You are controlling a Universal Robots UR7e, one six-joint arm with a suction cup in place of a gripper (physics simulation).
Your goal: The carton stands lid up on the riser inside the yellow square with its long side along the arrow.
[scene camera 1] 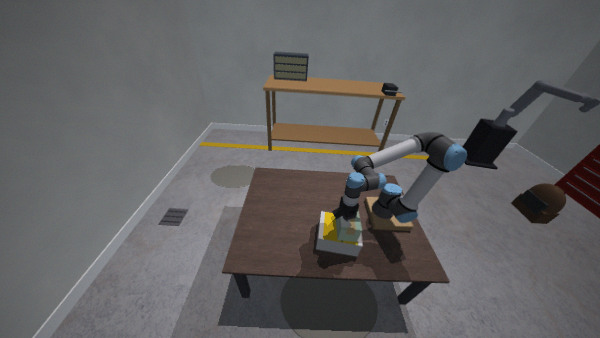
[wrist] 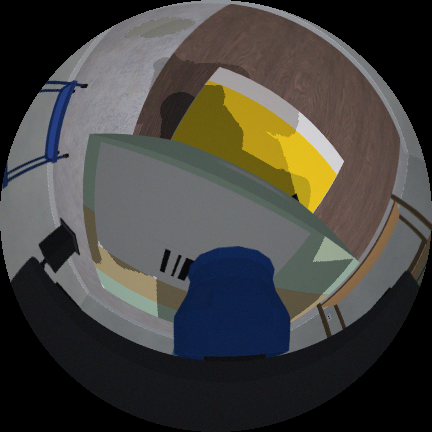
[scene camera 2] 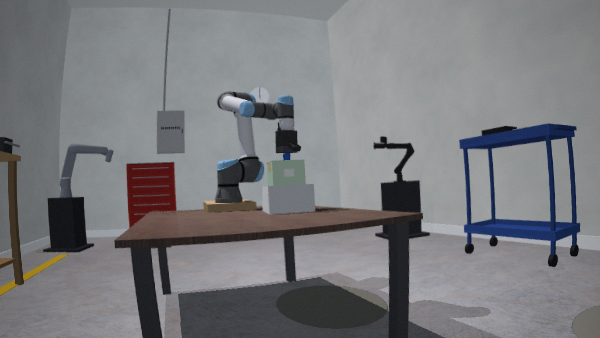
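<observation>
The pale green carton (scene camera 1: 351,230) (scene camera 2: 286,173) (wrist: 181,213) stands on the white riser (scene camera 1: 335,247) (scene camera 2: 288,200) with its grey-labelled lid up. It covers the right part of the yellow square (scene camera 1: 329,229) (wrist: 250,128), and a broad yellow strip shows to its left. My blue suction cup (scene camera 2: 286,156) (wrist: 231,298) is straight above the lid, at or barely above its surface. The suction is off and the cup holds nothing. The arrow is hidden.
The riser stands on the brown table (scene camera 1: 280,210) (scene camera 2: 251,224), next to the arm's wooden base block (scene camera 1: 390,224) (scene camera 2: 229,206). A wooden shelf (scene camera 1: 331,86) stands at the back wall. A blue cart (scene camera 2: 516,136) and a red drawer cabinet (scene camera 2: 150,189) stand off the table.
</observation>
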